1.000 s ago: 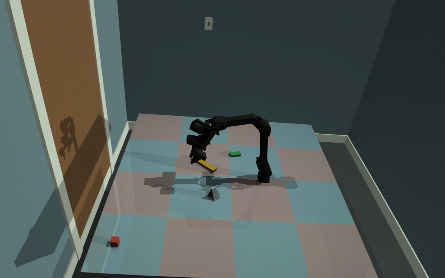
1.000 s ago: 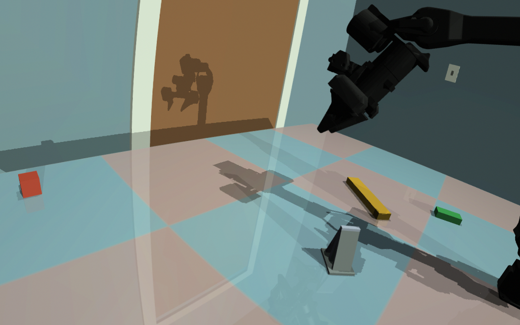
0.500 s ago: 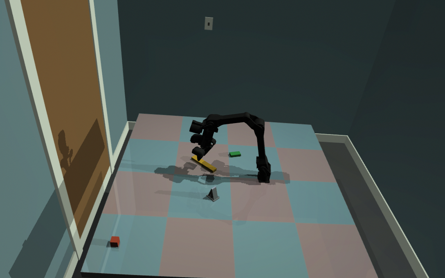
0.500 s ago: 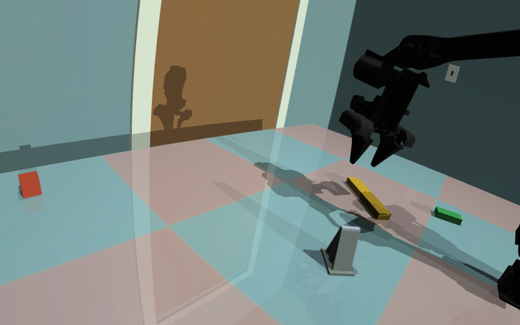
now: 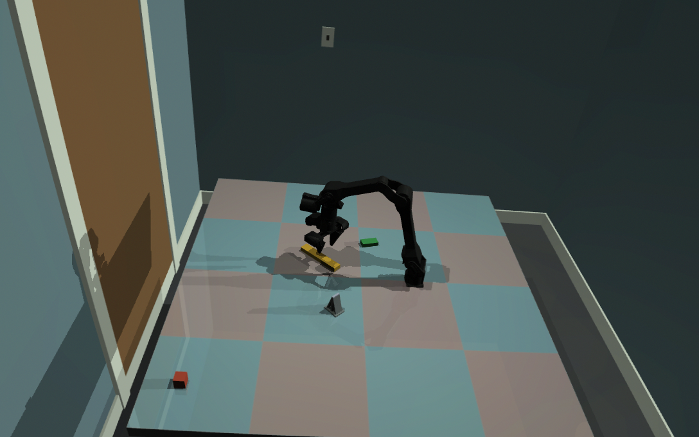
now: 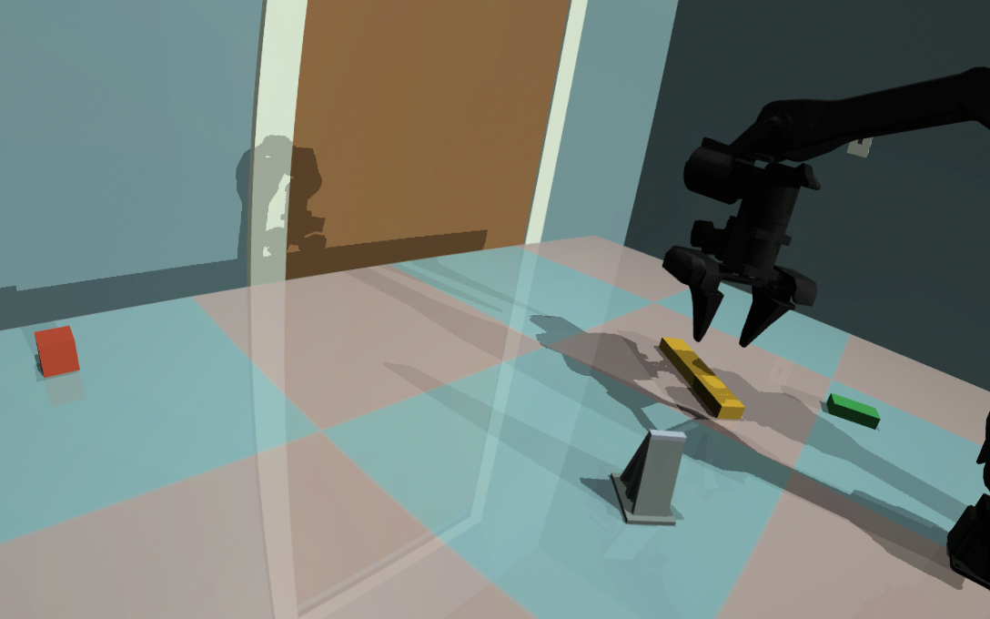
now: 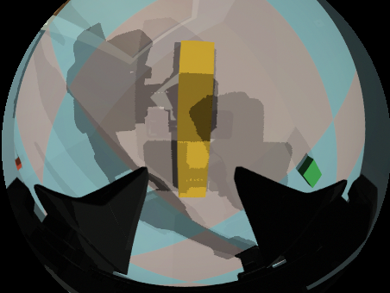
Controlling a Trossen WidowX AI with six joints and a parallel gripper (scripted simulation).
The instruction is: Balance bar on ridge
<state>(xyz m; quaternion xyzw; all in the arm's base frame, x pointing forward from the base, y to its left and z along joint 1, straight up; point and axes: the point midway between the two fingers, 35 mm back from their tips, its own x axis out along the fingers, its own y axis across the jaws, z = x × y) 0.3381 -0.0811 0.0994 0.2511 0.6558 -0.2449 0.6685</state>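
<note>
Now: the yellow bar 20 mm ahead of my gripper tip, 20 mm to the right of it and 60 mm below it. Also, from my gripper tip: red cube (400 mm ahead, 580 mm to the left, 50 mm below); green block (180 mm behind, 130 mm to the right, 60 mm below).
</note>
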